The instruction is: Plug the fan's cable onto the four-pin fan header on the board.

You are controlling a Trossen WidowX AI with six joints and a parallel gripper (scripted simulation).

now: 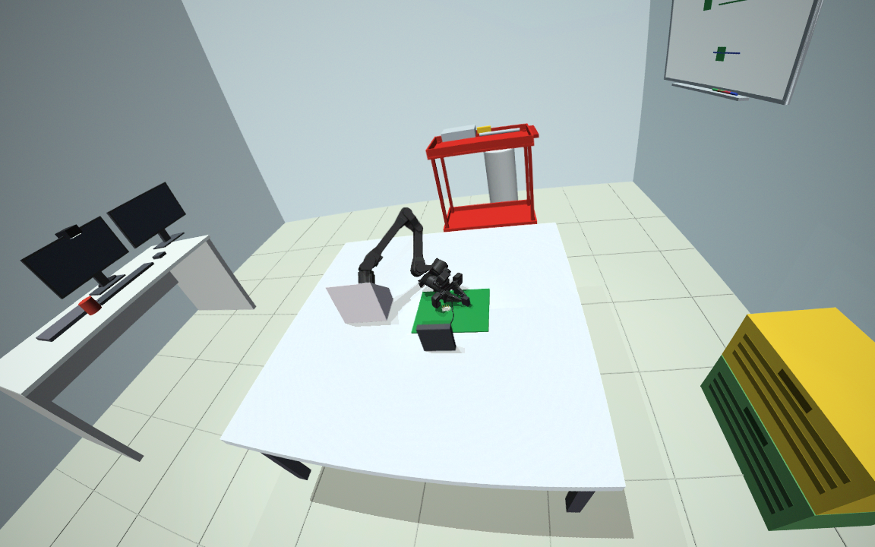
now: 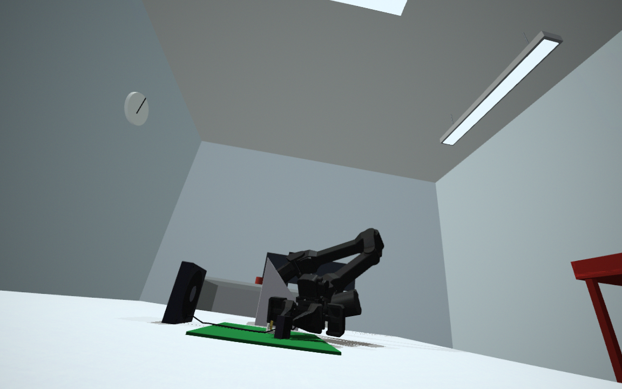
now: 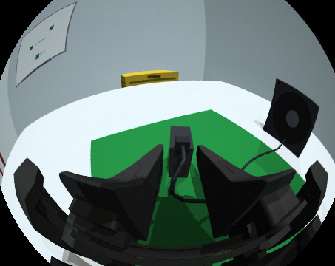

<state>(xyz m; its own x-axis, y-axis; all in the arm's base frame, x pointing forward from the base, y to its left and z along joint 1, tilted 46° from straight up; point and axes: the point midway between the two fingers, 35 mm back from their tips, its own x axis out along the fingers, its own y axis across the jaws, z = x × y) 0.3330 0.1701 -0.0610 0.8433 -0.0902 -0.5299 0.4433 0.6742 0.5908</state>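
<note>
Now: the black plug 1 cm below my gripper tip and 1 cm ahead of it. Also, from my gripper tip: black fan: 23 cm to the right, 6 cm behind, 3 cm above; green board: 5 cm below, 5 cm behind, 4 cm to the right; four-pin header: 7 cm behind, 3 cm to the right, 3 cm below.
</note>
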